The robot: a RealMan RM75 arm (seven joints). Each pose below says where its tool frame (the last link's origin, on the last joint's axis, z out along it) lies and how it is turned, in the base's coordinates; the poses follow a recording.
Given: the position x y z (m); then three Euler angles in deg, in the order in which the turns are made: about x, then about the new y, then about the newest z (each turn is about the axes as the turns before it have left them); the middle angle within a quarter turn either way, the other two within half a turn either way.
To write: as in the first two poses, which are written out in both.
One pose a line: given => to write
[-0.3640, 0.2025, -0.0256, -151.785, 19.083, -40.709] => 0.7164, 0.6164, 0.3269, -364.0; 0.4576, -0.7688, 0.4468, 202.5; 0.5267, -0.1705, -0.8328, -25.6; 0, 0, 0, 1
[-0.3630, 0.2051, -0.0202, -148.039, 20.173, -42.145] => 0.6960, 0.6298, 0.3449, -363.0; 0.4339, -0.7515, 0.4969, 205.1; 0.5721, -0.1962, -0.7964, -20.2; 0, 0, 0, 1
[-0.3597, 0.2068, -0.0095, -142.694, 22.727, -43.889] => 0.6647, 0.6394, 0.3863, -359.7; 0.3827, -0.7356, 0.5590, 206.8; 0.6416, -0.2237, -0.7337, -9.5; 0, 0, 0, 1
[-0.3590, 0.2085, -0.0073, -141.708, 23.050, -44.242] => 0.6592, 0.6420, 0.3915, -359.0; 0.3738, -0.7316, 0.5702, 208.5; 0.6525, -0.2295, -0.7222, -7.3; 0, 0, 0, 1
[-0.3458, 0.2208, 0.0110, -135.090, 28.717, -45.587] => 0.6137, 0.6265, 0.4805, -345.8; 0.2685, -0.7379, 0.6192, 220.8; 0.7424, -0.2510, -0.6211, 11.0; 0, 0, 0, 1
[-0.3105, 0.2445, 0.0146, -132.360, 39.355, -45.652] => 0.5405, 0.5529, 0.6341, -310.5; 0.1543, -0.8061, 0.5714, 244.5; 0.8271, -0.2110, -0.5210, 14.6; 0, 0, 0, 1
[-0.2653, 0.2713, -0.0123, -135.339, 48.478, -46.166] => 0.4591, 0.4782, 0.7487, -265.3; 0.1486, -0.8722, 0.4660, 271.3; 0.8759, -0.1027, -0.4715, -12.3; 0, 0, 0, 1
